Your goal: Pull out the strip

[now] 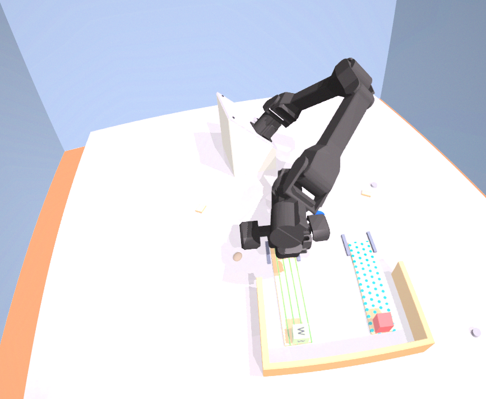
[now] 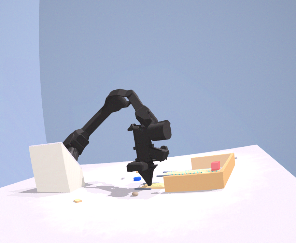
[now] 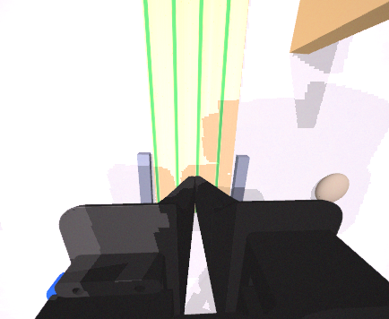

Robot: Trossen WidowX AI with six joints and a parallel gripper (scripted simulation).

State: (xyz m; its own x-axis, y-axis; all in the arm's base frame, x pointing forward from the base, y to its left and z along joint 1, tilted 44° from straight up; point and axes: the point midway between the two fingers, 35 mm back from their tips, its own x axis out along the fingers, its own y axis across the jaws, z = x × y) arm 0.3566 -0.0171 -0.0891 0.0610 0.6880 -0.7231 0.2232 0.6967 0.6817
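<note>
My gripper tip is 9 cm short of the strip and 2 cm to the left of it. Round my gripper tip: blue disc 8 cm behind, 13 cm to the left; then brown pebble 3 cm behind, 10 cm to the right.
</note>
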